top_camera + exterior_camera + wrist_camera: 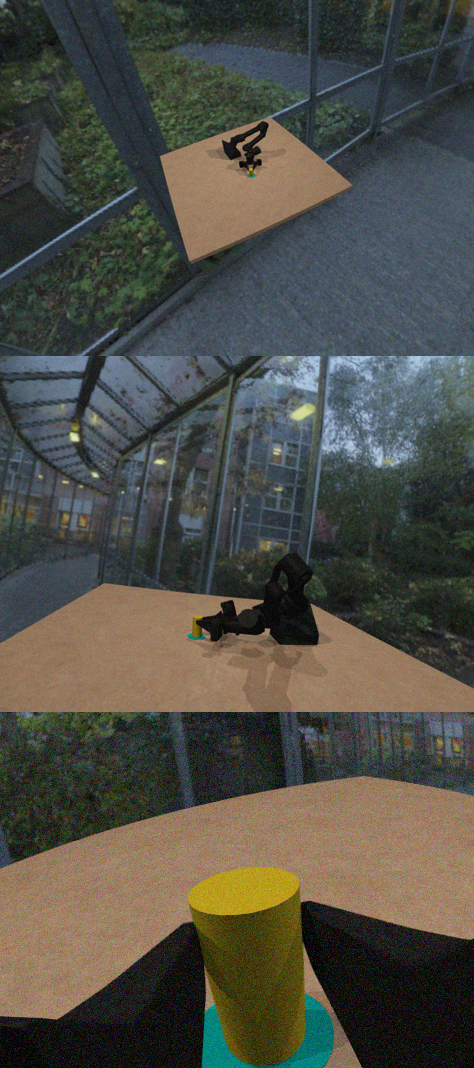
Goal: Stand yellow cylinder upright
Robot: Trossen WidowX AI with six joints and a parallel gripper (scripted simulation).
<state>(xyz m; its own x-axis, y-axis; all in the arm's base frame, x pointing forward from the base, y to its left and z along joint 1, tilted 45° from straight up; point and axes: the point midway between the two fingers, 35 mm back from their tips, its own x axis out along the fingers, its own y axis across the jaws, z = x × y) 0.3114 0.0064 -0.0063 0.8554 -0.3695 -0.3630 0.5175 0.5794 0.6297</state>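
The yellow tall cylinder is 2 cm below my gripper tip. Also, from my gripper tip: cyan circle: 6 cm below.
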